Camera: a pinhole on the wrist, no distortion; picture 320 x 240 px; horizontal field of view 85.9 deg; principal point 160.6 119.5 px. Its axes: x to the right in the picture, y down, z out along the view. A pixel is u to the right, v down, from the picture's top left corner.
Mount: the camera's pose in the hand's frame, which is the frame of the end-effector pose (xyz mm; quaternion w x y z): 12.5 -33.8 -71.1 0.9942 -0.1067 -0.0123 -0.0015
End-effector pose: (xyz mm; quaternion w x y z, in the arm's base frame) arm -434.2 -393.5 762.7 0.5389 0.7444 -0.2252 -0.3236
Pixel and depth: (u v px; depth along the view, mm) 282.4 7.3 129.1
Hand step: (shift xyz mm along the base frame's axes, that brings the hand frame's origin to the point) 13.5 -89.8 -123.9
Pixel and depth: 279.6 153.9 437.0
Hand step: -37.7 -480.8 -8.4
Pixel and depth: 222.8 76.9 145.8
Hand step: -16.3 -82.7 -67.8
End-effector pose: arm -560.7 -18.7 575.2 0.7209 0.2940 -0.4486 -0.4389
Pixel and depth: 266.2 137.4 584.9
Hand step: -317.8 -269.7 472.3
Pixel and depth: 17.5 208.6 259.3
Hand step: -122.2 250.2 106.6
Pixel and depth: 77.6 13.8 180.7
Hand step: -170.1 21.7 -62.2
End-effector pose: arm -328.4 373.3 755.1 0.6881 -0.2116 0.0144 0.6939
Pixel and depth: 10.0 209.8 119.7
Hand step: -62.7 -83.5 42.6
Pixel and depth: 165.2 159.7 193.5
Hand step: -78.7 43.6 80.6
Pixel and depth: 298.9 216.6 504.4
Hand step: -424.6 483.9 114.7
